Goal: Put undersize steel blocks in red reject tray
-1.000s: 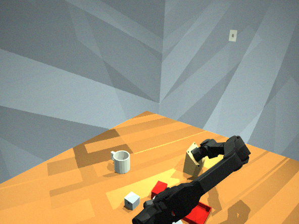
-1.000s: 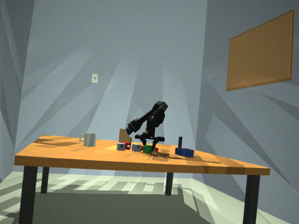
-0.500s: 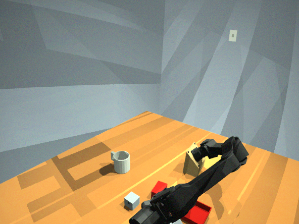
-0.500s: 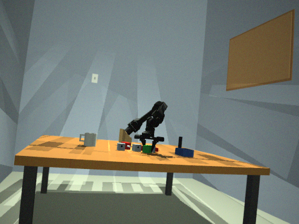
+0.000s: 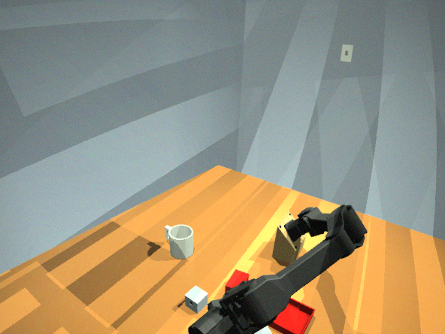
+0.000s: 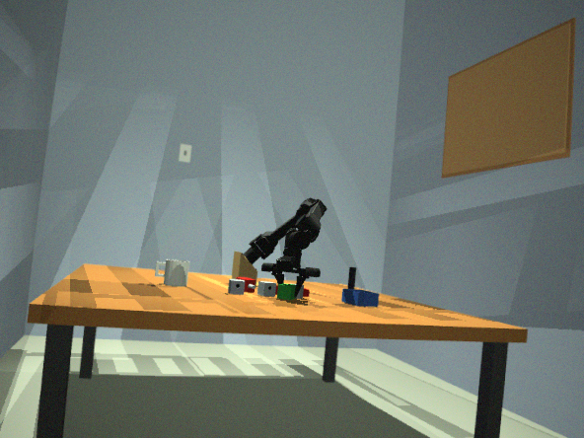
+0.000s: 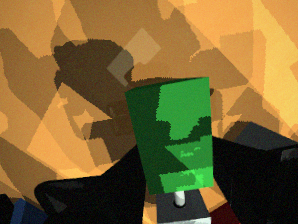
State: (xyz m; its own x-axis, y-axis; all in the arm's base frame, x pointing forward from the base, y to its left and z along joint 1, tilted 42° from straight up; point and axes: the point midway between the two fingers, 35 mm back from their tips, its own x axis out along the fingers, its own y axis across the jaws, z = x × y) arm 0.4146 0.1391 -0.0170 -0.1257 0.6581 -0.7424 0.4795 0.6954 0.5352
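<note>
Now: gripper tip 7 cm past the steel block, 6 cm to the left of it and 1 cm below it. From my gripper tip the other things lie so: green GO gauge: 2 cm above, 1 cm to the left, 1 cm behind; then red-handled gauge: 14 cm behind, 11 cm to the right, 1 cm above; then red reject tray: 18 cm behind, 3 cm to the left.
</note>
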